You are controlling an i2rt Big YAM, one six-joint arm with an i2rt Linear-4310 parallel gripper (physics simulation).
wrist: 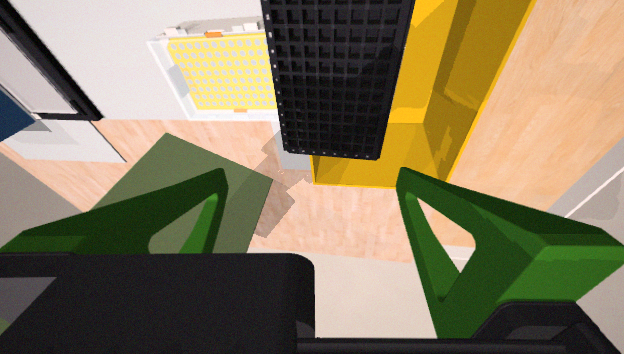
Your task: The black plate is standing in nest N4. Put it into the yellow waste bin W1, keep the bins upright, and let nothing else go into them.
Scene:
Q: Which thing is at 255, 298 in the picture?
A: My gripper.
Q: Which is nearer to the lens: the black plate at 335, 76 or the yellow waste bin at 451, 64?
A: The black plate.

